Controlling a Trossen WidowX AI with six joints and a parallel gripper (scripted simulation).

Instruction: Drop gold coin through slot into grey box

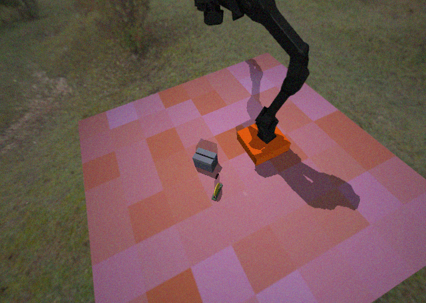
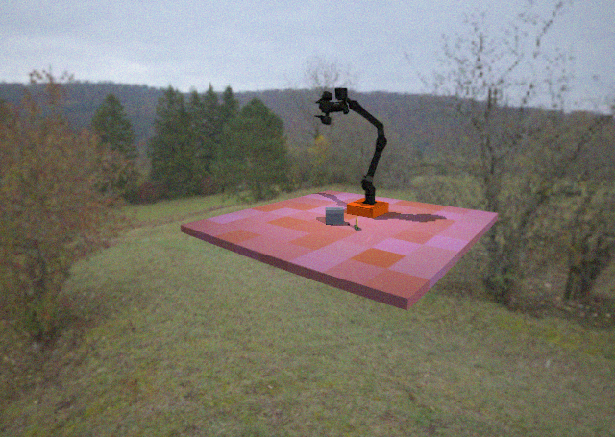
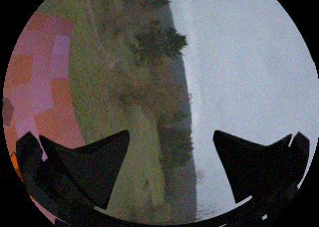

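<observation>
Now: the gold coin 570 mm below my gripper tip, 370 mm to the left of it and 280 mm ahead of it.
</observation>
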